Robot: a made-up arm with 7 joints.
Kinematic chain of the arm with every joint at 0, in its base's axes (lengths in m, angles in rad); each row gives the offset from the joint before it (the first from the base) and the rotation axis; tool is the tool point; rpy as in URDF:
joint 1: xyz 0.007 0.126 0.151 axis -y
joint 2: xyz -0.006 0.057 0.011 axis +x
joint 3: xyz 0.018 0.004 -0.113 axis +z
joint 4: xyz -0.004 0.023 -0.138 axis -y
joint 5: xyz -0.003 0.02 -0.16 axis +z
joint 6: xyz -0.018 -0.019 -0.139 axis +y
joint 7: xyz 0.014 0.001 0 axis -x
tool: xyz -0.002 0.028 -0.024 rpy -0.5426 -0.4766 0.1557
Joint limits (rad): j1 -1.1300..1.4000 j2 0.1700..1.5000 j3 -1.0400..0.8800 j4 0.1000..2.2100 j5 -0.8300..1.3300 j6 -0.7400..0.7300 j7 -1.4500..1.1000
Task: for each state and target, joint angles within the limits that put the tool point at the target. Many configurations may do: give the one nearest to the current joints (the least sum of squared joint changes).
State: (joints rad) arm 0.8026 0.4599 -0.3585 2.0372 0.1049 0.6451 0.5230
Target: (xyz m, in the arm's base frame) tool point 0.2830 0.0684 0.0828
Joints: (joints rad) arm 0.3516 0.5236 -0.8058 2.1645 0.1594 0.6541 0.5713
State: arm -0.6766 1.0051 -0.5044 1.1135 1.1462 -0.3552 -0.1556
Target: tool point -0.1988 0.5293 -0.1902
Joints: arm -1.0786 0.9212 -0.6130 0.7569 1.1589 -0.3202 -0.1480
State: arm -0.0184 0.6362 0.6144 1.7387 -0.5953 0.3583 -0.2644
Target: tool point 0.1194 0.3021 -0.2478
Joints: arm -0.6189 0.1700 0.0167 1.4729 -0.5756 0.3440 -0.2635
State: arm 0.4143 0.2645 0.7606 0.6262 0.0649 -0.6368 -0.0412
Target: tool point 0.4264 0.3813 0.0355
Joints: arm 0.6712 0.1700 0.2943 1.0925 0.0372 -0.7060 -0.0160
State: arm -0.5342 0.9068 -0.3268 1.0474 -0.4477 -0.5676 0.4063
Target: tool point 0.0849 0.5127 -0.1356
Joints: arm -1.0036 0.8437 0.3432 1.3466 -0.4326 -0.7400 0.2449
